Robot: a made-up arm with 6 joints. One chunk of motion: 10 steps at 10 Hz.
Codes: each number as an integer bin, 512 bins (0 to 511) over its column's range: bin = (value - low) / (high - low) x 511, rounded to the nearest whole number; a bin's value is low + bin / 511 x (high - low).
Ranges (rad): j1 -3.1..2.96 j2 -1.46..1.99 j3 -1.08..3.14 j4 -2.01..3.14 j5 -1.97..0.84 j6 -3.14..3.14
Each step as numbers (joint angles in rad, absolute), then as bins.
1 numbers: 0.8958 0.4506 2.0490 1.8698 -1.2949 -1.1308
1 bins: 337 283 379 385 123 163
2 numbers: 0.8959 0.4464 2.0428 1.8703 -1.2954 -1.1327
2 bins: 337 282 378 385 123 163
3 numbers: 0.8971 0.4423 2.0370 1.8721 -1.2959 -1.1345
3 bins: 337 282 377 385 123 163
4 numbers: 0.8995 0.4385 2.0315 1.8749 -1.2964 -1.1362
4 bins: 337 281 377 385 122 163
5 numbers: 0.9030 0.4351 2.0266 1.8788 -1.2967 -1.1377
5 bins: 338 281 376 386 122 163
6 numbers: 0.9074 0.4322 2.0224 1.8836 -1.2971 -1.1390
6 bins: 338 280 376 386 122 163
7 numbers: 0.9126 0.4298 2.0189 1.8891 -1.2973 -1.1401
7 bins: 338 280 375 387 122 163
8 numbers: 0.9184 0.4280 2.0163 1.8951 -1.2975 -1.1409
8 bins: 339 280 375 387 122 163
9 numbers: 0.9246 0.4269 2.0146 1.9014 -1.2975 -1.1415
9 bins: 339 279 375 388 122 163
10 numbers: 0.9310 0.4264 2.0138 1.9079 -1.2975 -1.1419
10 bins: 340 279 375 389 122 163
